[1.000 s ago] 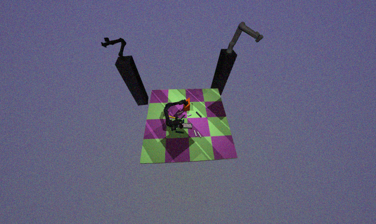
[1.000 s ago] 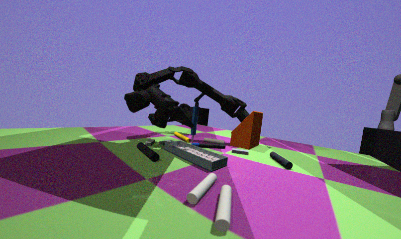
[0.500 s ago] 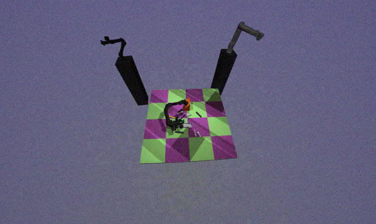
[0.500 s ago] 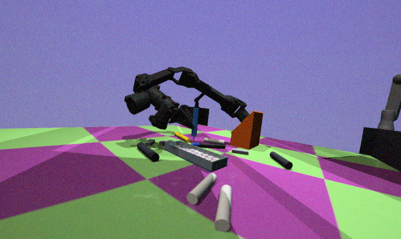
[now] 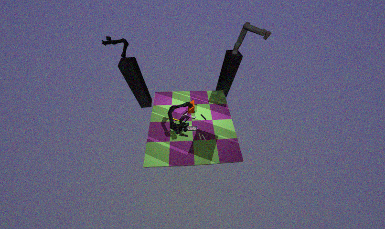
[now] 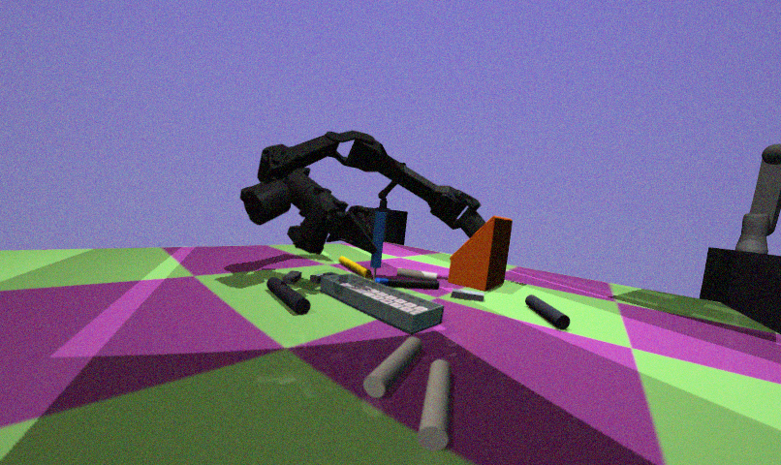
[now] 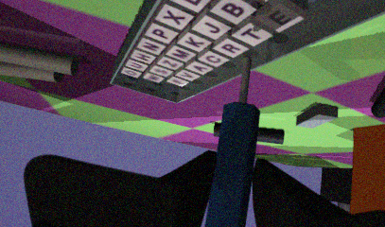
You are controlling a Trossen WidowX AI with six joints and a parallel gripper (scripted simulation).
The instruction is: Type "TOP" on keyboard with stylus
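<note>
My gripper tip is 11 cm past the dark pen, 2 cm to the left of it and 8 cm above it. Round my gripper tip: yellow pen: 16 cm behind, 17 cm to the right, 8 cm below; grey block: 16 cm behind, 12 cm to the left, 8 cm below; blue stylus: 1 cm below.
</note>
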